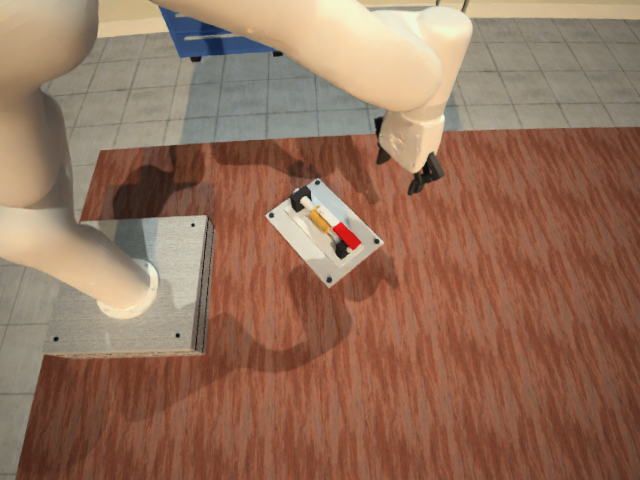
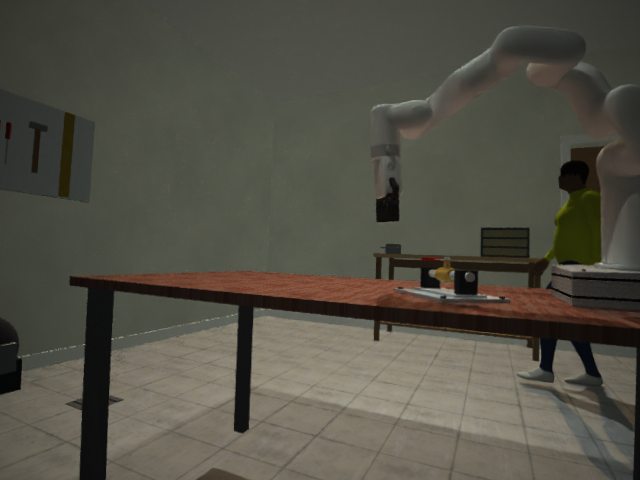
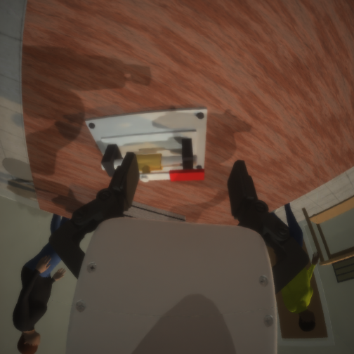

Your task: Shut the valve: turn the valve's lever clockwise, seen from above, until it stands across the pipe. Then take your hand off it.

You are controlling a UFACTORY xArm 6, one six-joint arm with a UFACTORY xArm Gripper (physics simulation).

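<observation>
The valve has a yellow body (image 1: 319, 219) (image 2: 444, 274) (image 3: 149, 162) on a pale pipe between two black blocks, on a light grey plate (image 1: 310, 251) (image 2: 413, 293) (image 3: 125, 125). Its lever, with a red grip (image 1: 346, 235) (image 2: 430, 258) (image 3: 187, 175) and a white arm, points along the pipe, roughly parallel to it. My gripper (image 1: 397, 174) (image 2: 387, 219) (image 3: 184, 167) is wide open and empty. It hangs high above the table, off to the lever's red end side, and touches nothing.
The plate lies on the reddish wooden table (image 1: 465, 310) (image 2: 232, 284) (image 3: 275, 75). The arm's square metal base (image 1: 170, 289) (image 2: 594, 289) stands on the table beside the valve. A blue cabinet (image 1: 222, 41), a far workbench (image 2: 460, 262) and people stand beyond the table.
</observation>
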